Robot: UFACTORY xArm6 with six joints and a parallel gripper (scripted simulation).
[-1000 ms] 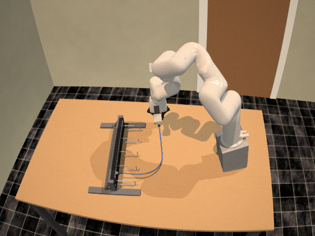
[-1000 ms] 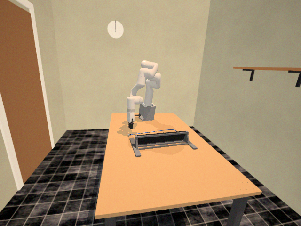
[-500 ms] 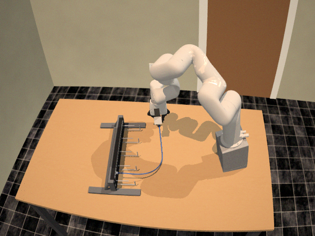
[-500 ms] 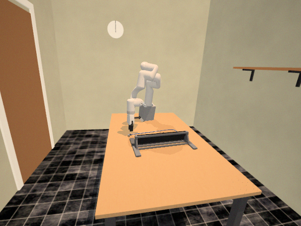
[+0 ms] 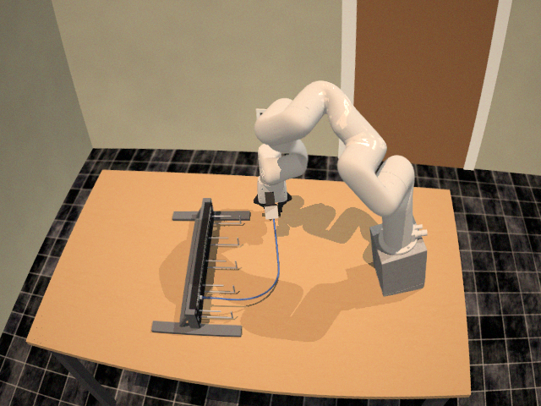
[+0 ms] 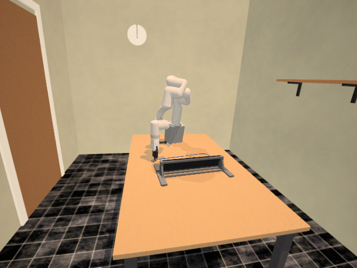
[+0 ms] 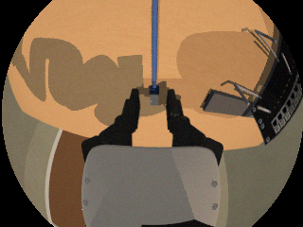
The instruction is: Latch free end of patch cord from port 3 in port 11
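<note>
Now: the plug 20 mm to the right of my hand and 40 mm below it.
</note>
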